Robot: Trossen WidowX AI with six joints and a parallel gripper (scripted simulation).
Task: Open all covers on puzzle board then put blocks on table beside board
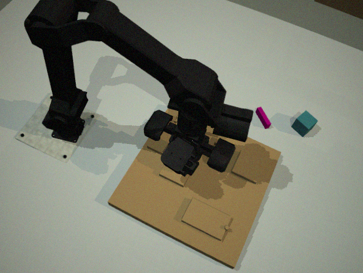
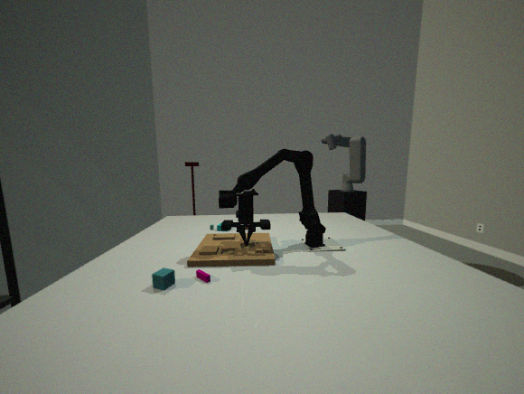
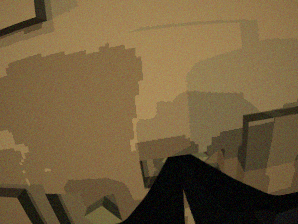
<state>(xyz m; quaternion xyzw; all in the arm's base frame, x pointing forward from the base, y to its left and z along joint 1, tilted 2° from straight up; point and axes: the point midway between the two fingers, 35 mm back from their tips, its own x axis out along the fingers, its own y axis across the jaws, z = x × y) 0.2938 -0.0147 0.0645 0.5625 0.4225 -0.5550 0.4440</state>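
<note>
Now: the tan puzzle board 40 mm to the right of my gripper tip and 30 mm ahead of it. Also, from my gripper tip: orange block 320 mm to the right, 60 mm behind, 20 mm below; teal cube 270 mm ahead, 170 mm to the left; magenta bar 170 mm to the left, 170 mm ahead, 10 mm below.
</note>
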